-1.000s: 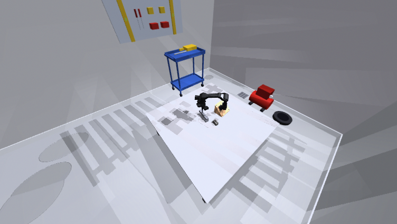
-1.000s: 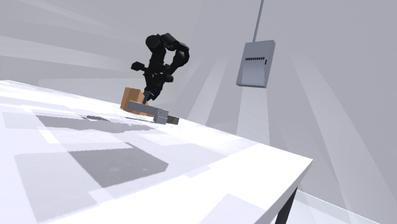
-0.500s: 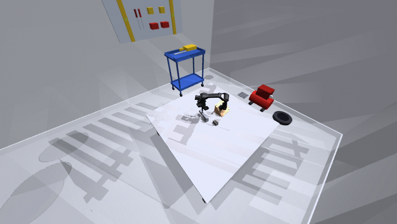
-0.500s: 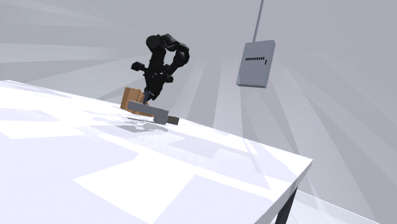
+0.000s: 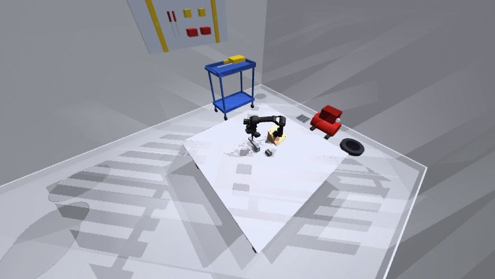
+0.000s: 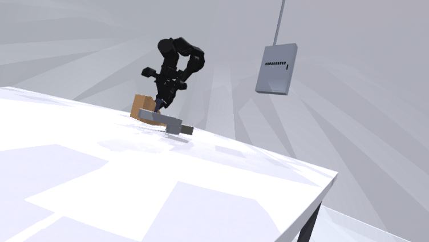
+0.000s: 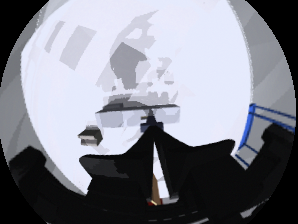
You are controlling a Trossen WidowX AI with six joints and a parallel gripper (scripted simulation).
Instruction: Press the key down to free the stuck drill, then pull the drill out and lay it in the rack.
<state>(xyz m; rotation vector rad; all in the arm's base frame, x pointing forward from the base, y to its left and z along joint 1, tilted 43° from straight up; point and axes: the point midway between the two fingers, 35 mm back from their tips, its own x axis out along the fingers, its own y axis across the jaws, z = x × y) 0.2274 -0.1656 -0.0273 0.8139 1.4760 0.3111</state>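
My gripper tip is 8 cm above the drill, 5 cm to the right of it and 1 cm short of it. Round my gripper tip: dark block: 21 cm to the left, 11 cm below, 2 cm behind.
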